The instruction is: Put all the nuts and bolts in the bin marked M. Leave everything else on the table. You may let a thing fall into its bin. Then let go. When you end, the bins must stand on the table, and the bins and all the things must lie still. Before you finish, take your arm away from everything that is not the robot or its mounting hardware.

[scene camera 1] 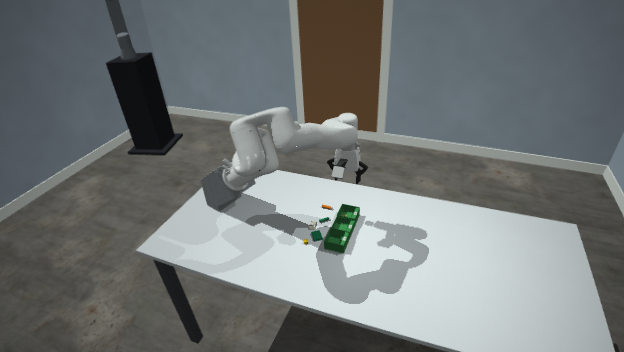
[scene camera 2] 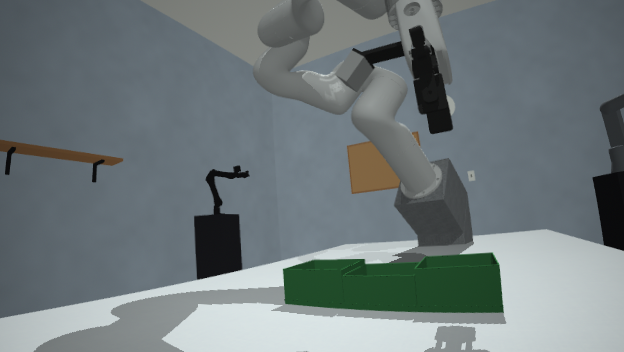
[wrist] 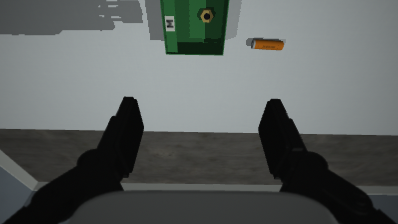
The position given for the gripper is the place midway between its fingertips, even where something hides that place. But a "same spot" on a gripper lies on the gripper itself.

gripper: scene camera 1; scene camera 2 438, 122; wrist
same spot on gripper: (wrist: 99, 171) = (scene camera 1: 357, 173)
